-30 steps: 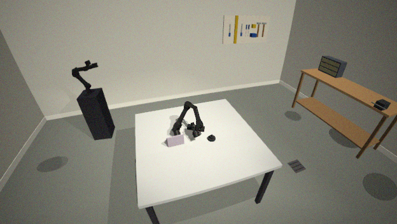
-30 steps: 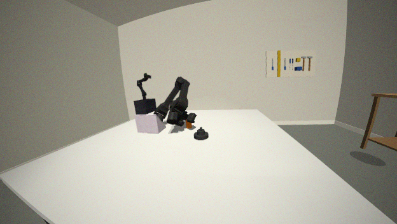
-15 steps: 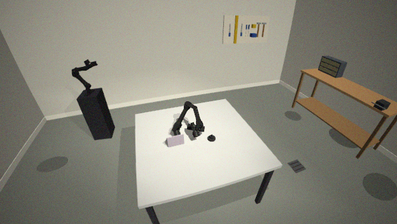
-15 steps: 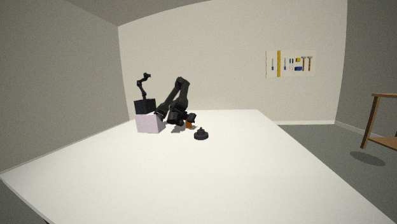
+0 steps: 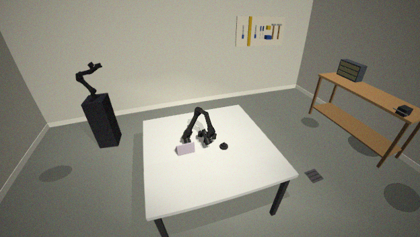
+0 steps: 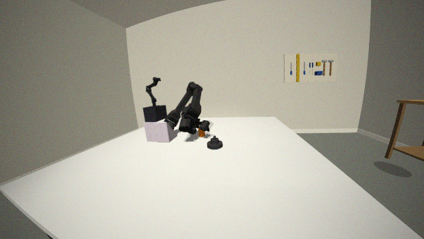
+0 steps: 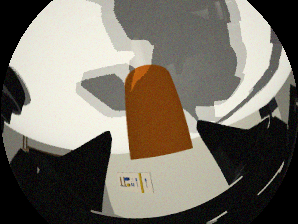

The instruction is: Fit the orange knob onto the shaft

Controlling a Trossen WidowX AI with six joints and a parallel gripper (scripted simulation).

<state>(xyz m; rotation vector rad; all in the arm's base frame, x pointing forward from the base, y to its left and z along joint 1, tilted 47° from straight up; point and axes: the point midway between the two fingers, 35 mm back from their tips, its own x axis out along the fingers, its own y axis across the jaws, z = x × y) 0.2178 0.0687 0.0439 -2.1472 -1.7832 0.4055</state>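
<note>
Now: the orange knob 30 mm to the right of my gripper tip, 10 mm below it and 10 mm behind it. Round my gripper tip: dark round pedestal: 170 mm to the right, 130 mm ahead, 10 mm below.
</note>
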